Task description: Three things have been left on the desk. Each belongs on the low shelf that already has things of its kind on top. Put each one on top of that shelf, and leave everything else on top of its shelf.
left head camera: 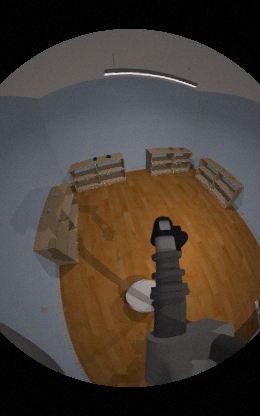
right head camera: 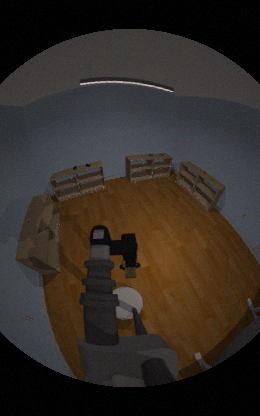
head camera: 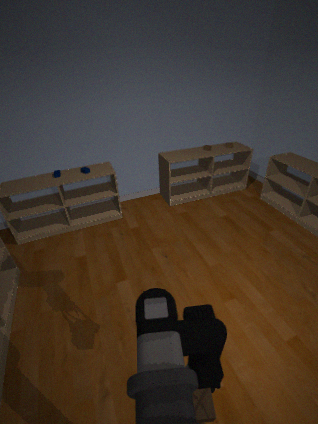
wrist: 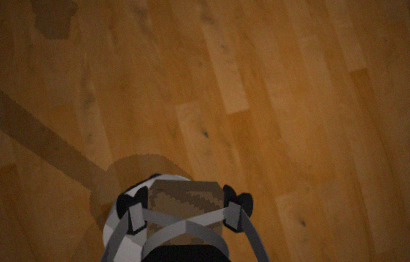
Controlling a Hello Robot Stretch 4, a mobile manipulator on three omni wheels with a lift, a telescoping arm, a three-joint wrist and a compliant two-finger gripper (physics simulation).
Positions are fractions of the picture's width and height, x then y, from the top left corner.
Scene:
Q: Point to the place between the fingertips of the gripper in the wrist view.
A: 0.45, 0.77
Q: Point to a brown block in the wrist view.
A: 0.45, 0.76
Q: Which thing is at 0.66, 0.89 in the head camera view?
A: The gripper.

